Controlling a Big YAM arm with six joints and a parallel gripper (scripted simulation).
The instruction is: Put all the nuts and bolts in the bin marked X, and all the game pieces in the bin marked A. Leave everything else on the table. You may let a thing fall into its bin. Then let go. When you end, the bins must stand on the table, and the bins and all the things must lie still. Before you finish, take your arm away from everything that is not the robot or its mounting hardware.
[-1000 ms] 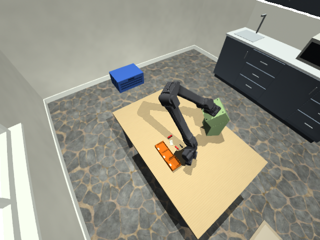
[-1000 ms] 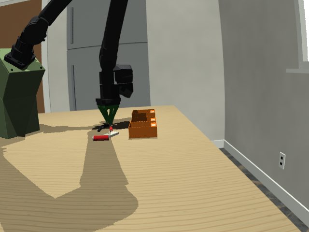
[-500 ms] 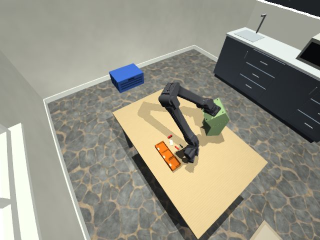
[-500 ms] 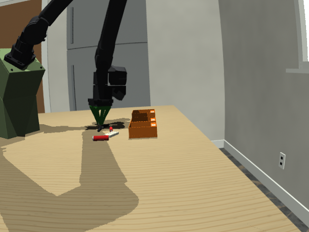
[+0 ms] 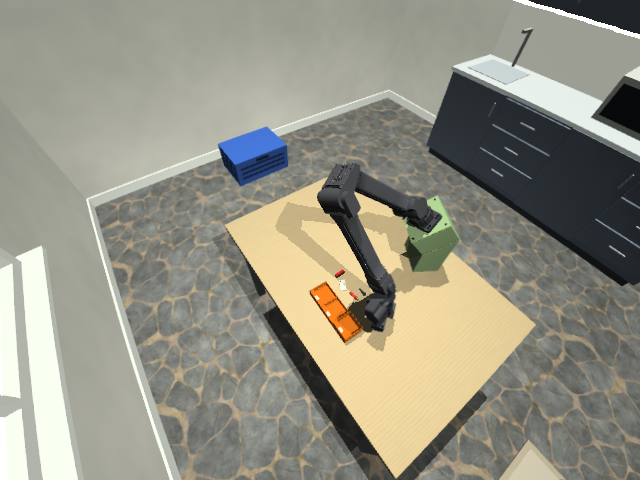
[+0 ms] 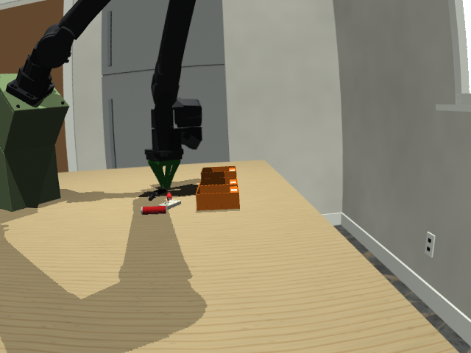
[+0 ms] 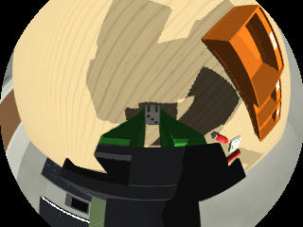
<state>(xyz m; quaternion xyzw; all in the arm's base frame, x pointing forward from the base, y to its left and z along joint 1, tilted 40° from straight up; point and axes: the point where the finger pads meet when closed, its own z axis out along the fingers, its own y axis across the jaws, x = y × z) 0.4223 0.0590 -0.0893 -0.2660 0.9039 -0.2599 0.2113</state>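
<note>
Now: the white die right at my hand. Also, from my hand: black USB stick 60 mm to the right, 20 mm behind, 10 mm below; then dark bolt 110 mm to the right, 40 mm behind; then orange three-compartment bin tray 130 mm to the right, 120 mm ahead, 10 mm above.
</note>
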